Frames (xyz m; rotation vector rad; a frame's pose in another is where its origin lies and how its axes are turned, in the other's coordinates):
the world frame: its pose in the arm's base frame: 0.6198 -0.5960 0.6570 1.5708 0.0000 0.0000
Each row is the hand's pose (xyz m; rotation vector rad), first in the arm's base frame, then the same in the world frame.
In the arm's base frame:
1: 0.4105 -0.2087 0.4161 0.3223 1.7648 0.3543
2: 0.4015 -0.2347 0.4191 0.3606 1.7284 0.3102
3: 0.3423 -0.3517 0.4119 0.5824 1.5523 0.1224
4: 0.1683 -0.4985 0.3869 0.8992 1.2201 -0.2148
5: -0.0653 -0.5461 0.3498 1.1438 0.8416 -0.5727
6: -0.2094 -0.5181 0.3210 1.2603 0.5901 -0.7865
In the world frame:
1: -0.2093 -0.2409 -0.3873 -0.7945 1.5494 -1.0313
2: -0.2183 -0.2379 -0.3613 -0.7814 1.4849 -1.0330
3: -0.2775 -0.2451 -0.2443 -0.6644 1.1909 -1.0169
4: -0.4515 -0.2701 -0.0975 -0.4769 0.6907 -0.9859
5: -0.6851 -0.3072 -0.0499 -0.3001 0.1796 -0.9446
6: -0.8292 -0.3360 -0.0779 -0.1938 -0.1292 -0.9057

